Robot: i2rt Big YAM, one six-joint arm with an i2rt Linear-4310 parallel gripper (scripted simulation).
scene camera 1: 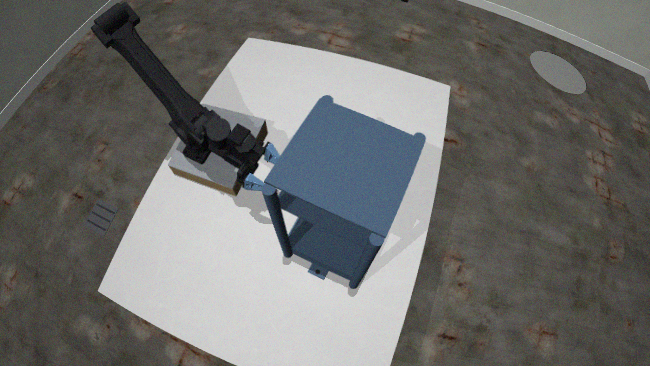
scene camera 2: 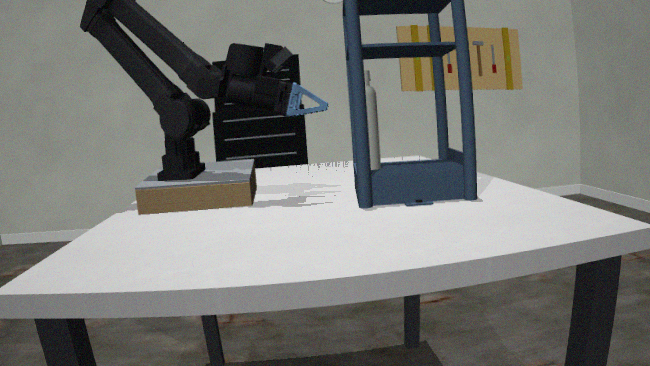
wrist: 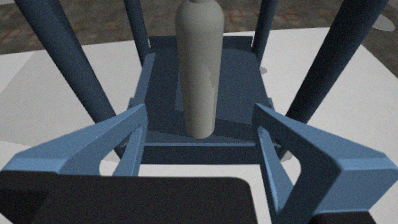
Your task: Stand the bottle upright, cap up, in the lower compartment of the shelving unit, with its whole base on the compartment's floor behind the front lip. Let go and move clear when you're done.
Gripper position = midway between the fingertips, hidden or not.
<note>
I see my gripper (scene camera 2: 327, 106), a bottle (scene camera 2: 371, 102) and a shelving unit (scene camera 1: 355, 167).
My gripper also shows in scene camera 1 (scene camera 1: 282, 180) and in the wrist view (wrist: 199, 111). The shelving unit shows as well in the wrist view (wrist: 167, 142).
</note>
